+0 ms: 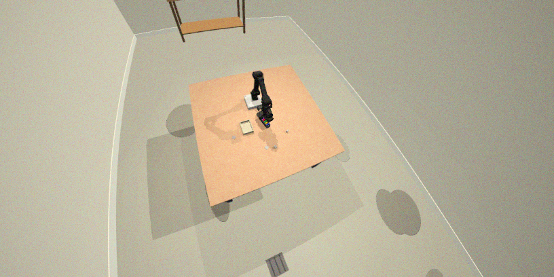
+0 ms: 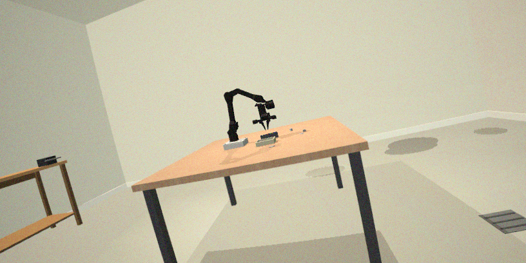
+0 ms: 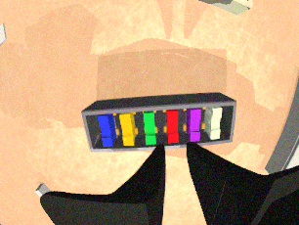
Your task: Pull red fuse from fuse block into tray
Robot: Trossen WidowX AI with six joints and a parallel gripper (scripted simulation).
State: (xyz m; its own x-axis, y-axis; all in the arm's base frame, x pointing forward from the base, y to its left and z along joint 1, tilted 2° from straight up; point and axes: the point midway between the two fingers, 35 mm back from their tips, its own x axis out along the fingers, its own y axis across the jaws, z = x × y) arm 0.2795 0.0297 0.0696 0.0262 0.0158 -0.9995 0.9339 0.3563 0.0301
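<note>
Now: gripper tip 50 mm above the red fuse. Round my gripper tip: tray: 180 mm to the right, 70 mm below, 30 mm ahead.
</note>
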